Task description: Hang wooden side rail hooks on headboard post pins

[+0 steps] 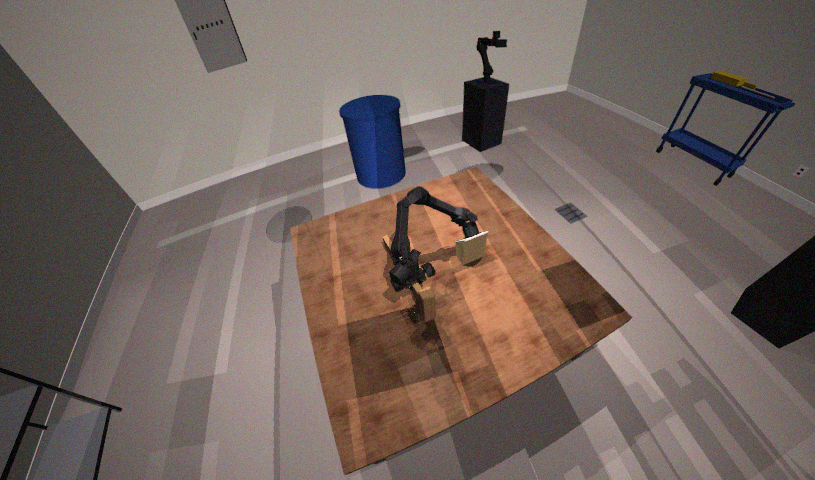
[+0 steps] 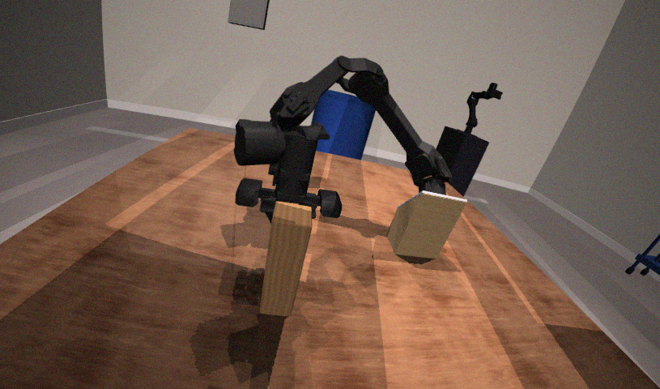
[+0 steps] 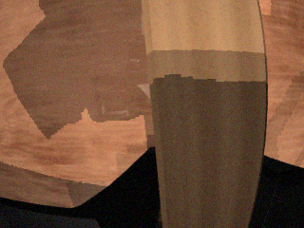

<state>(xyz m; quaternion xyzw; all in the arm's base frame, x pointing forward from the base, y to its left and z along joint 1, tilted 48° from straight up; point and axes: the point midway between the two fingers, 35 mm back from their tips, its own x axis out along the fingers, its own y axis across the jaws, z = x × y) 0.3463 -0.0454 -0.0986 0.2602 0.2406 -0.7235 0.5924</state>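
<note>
Right now my gripper tip is 130 mm to the right of the wooden headboard post, 40 mm below it and 10 mm short of it.
</note>
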